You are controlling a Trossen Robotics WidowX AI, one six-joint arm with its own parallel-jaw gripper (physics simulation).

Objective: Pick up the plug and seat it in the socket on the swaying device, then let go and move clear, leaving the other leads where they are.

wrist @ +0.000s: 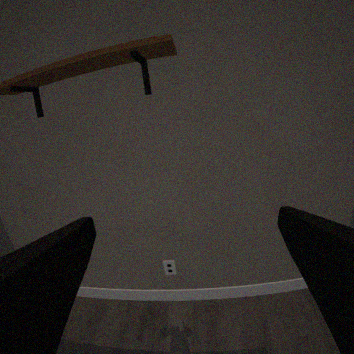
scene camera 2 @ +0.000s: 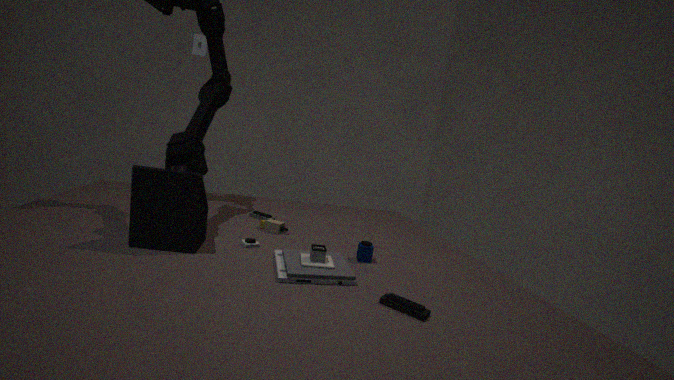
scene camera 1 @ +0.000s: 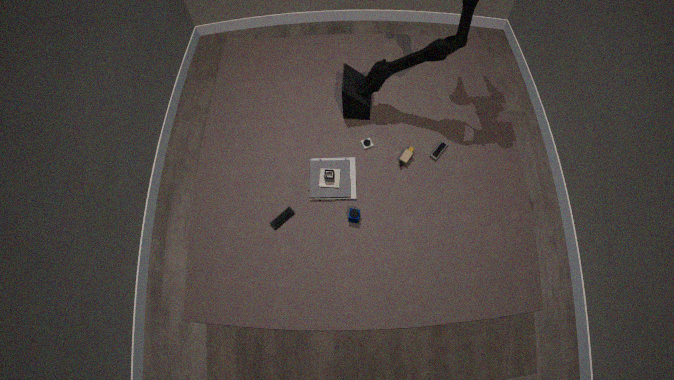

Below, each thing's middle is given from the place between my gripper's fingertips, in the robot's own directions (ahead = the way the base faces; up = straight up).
I see my gripper 69 cm short of the black bar (scene camera 2: 418, 311), 64 cm above it and 57 cm to the left of it.
